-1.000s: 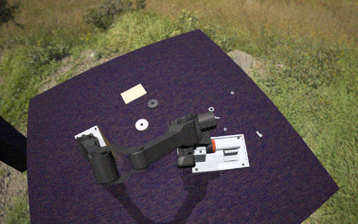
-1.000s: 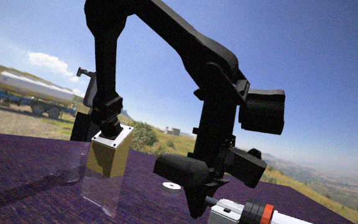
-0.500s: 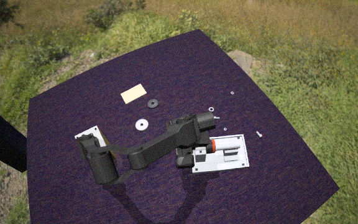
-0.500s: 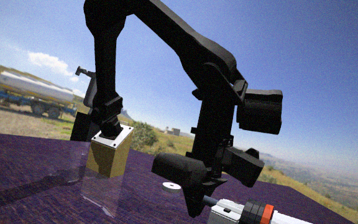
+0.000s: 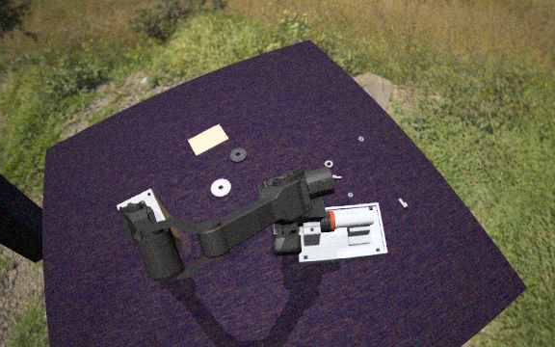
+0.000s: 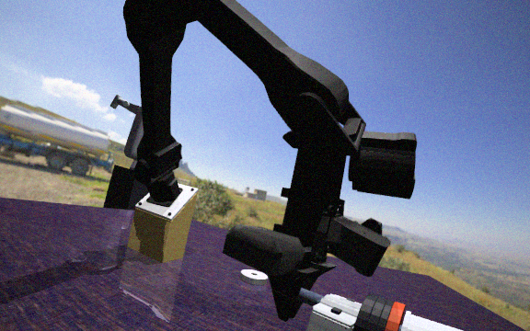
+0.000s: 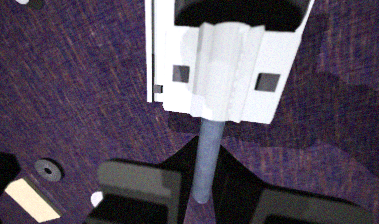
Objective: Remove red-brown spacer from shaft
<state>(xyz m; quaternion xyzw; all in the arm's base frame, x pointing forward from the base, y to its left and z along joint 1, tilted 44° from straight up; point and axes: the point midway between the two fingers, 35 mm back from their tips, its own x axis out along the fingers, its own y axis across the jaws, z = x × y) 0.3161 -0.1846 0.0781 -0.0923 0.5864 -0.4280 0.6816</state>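
Right now the shaft is 60 mm ahead of my gripper tip, 30 mm to the right of it and 30 mm above it. Also, from my gripper tip: orange-red spacer: 100 mm ahead, 50 mm to the right, 30 mm above; then small screw: 320 mm ahead, 100 mm to the right, 40 mm below; then cream card: 50 mm behind, 440 mm to the left, 40 mm below.
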